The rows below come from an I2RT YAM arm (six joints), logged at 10 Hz.
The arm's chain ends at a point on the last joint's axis. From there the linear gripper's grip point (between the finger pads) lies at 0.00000 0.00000 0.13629 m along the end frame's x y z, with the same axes.
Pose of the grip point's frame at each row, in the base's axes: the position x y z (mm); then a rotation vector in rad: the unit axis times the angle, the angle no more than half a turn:
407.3 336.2 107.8 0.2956 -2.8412 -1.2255
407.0 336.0 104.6 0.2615 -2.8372 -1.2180
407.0 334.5 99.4 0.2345 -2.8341 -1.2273
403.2 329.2 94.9 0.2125 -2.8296 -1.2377
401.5 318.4 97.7 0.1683 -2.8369 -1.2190
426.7 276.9 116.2 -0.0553 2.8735 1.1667
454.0 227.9 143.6 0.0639 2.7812 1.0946
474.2 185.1 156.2 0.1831 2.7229 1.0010
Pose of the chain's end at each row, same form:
421.7 238.4 201.7 0.2956 -2.8412 -1.2255
421.4 238.4 198.7 0.2615 -2.8372 -1.2180
420.7 236.2 192.8 0.2345 -2.8341 -1.2273
416.4 230.1 187.5 0.2125 -2.8296 -1.2377
413.5 220.2 191.5 0.1683 -2.8369 -1.2190
423.5 181.9 213.8 -0.0553 2.8735 1.1667
432.7 136.0 242.0 0.0639 2.7812 1.0946
438.7 100.4 256.9 0.1831 2.7229 1.0010

